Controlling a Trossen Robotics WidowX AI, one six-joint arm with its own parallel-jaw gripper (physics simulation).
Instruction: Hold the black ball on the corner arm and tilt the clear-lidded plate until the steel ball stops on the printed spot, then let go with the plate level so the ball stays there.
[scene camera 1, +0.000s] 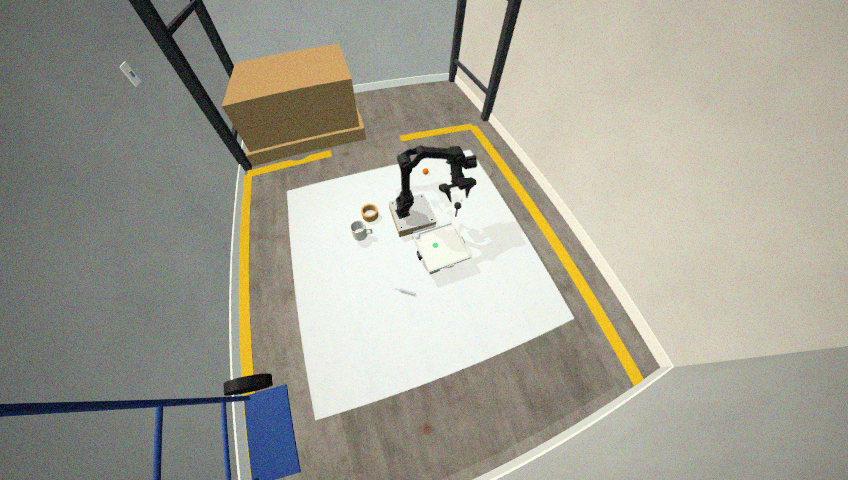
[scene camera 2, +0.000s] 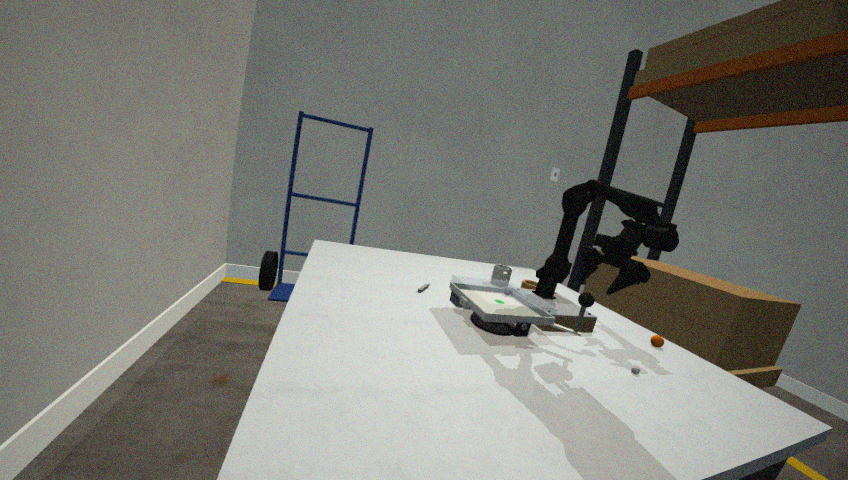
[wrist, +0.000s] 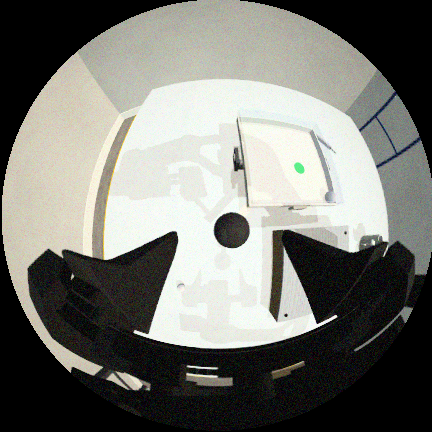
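Note:
The black ball tops the upright rod of the corner arm. My gripper is open and empty, above the ball. In the wrist view the ball shows between the fingertips, with no finger touching it. The plate looks tilted on its dark pivot base. The green printed spot has no ball on it. The steel ball sits in the plate's corner nearest the mug; I cannot make it out in scene camera 2.
A grey mug and a wooden ring stand beyond my arm's base block. A pen lies past the plate. An orange ball and a small grey ball are on the table.

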